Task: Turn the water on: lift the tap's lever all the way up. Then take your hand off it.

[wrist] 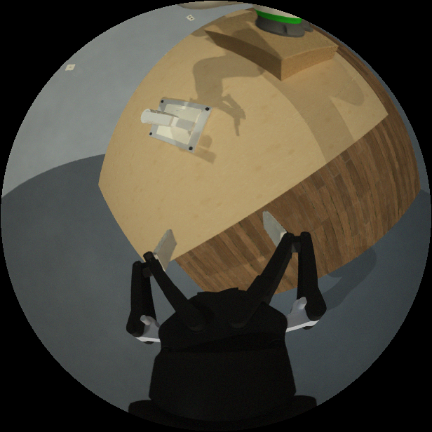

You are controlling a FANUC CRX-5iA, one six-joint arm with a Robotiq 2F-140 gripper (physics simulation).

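Observation:
The white tap (159,119) stands on a grey base plate (201,125) with black screws at its corners, in the upper left of the wrist view. A pale, rounded bar reaches from it toward the left; which part is the lever and how far it is raised I cannot tell clearly. My gripper (217,228) is wide open, with nothing between its fingers. Its fingertips show below the tap in the view, well apart from it and not touching it.
The tap's plate lies on a light wooden board (150,200). A brown plank surface (350,185) runs along the board's lower right side. A wooden block (255,54) at the top bears the arm's dark base (280,27) with a green ring. Arm shadows fall on the board near the tap.

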